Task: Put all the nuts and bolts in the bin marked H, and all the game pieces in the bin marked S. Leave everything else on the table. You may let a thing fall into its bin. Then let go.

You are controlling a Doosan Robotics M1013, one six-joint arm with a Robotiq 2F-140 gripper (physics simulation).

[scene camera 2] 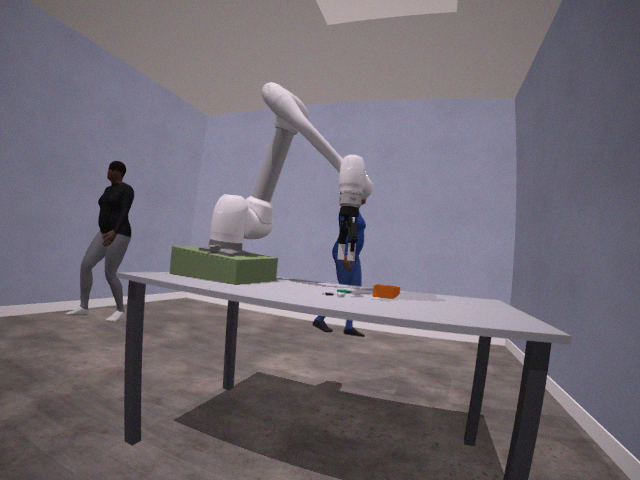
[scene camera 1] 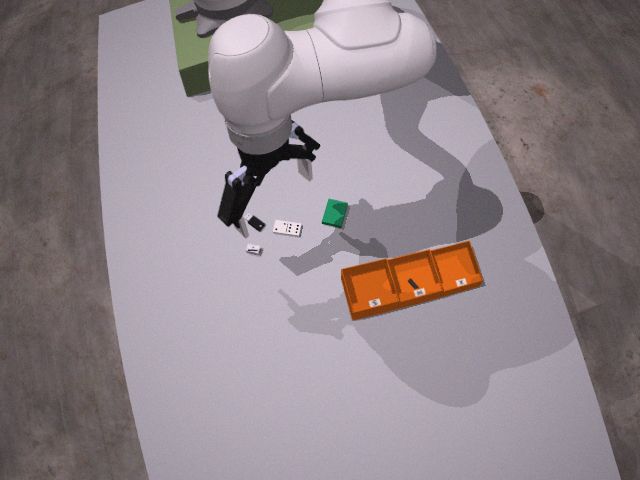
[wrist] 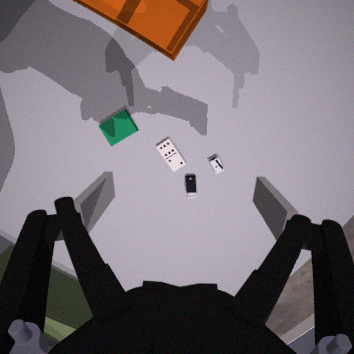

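Pixels of known places: gripper, fingertip midpoint: point(scene camera 2: 345, 260) point(scene camera 1: 274, 203) point(wrist: 183, 186); arm's base, origin of the base link: point(scene camera 2: 224, 252) point(scene camera 1: 228, 3).
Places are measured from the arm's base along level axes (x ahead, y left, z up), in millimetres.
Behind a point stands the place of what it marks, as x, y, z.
A white domino with black dots point(scene camera 1: 287, 227) {567, -18, -113} point(wrist: 171, 154) {568, -19, -114} lies flat on the table. A small white piece with a black mark point(scene camera 1: 253, 249) {593, -91, -109} point(wrist: 216, 164) {591, -90, -109} lies near it; its kind is hard to tell. A short dark piece, bolt-like, point(scene camera 1: 413, 283) {750, 166, -105} lies in the middle compartment, the H bin point(scene camera 1: 412, 268) {719, 177, -113}. The S bin point(scene camera 1: 368, 288) {729, 87, -114} is the left compartment in scene camera 1 and looks empty. My gripper point(scene camera 1: 277, 206) {582, -35, 21} point(scene camera 2: 346, 258) {582, -35, 21} point(wrist: 183, 186) {582, -35, 21} is wide open and empty, high above the table near the domino and small white piece.
A black USB stick point(scene camera 1: 255, 222) {537, -73, -113} point(wrist: 190, 183) {539, -71, -113} lies beside the domino. A green box point(scene camera 1: 334, 212) {566, 75, -110} point(wrist: 118, 128) {565, 74, -111} lies between the domino and the orange bins. The X bin point(scene camera 1: 457, 263) {738, 264, -114} is at the right end. The arm's green base block point(scene camera 1: 193, 59) {148, -112, -16} point(scene camera 2: 256, 270) {170, 12, -64} stands on the table.
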